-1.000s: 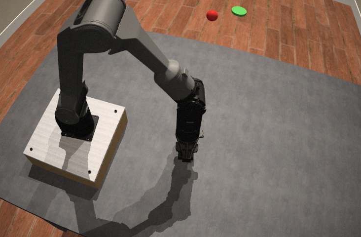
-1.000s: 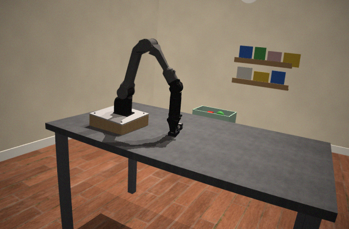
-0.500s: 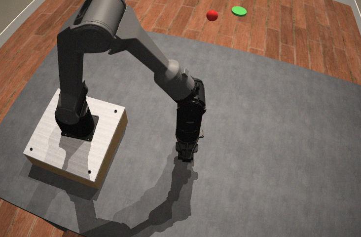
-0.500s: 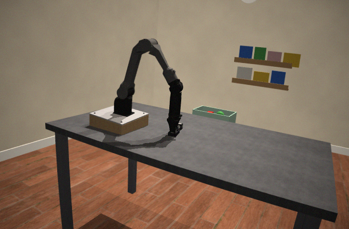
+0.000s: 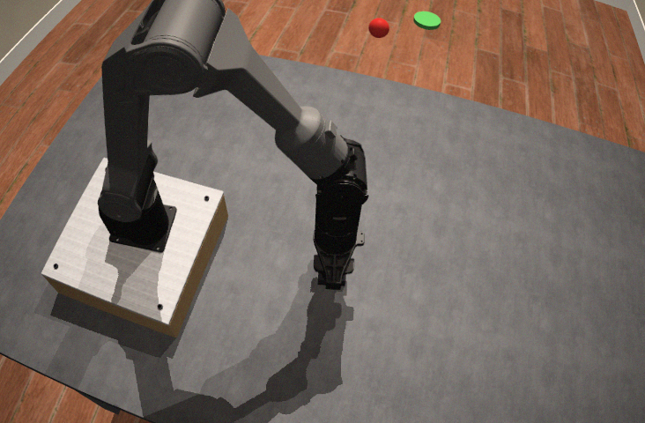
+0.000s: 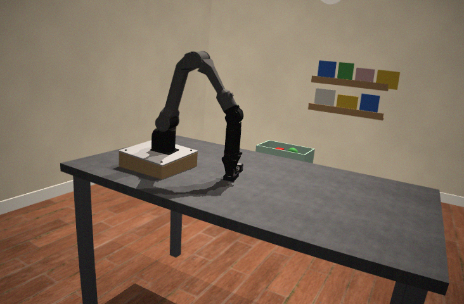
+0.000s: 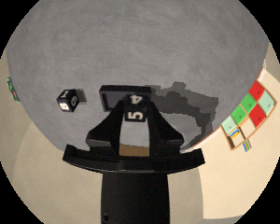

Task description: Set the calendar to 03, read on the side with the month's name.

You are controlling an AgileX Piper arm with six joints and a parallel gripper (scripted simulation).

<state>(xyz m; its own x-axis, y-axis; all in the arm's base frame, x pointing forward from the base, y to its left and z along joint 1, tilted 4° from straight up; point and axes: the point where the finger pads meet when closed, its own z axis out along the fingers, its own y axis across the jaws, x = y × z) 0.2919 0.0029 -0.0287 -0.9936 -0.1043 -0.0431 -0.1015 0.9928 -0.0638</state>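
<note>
Now: hand right at the black cube. From my hand the other things lie so: dark tray 20 mm to the left, 20 mm below.
</note>
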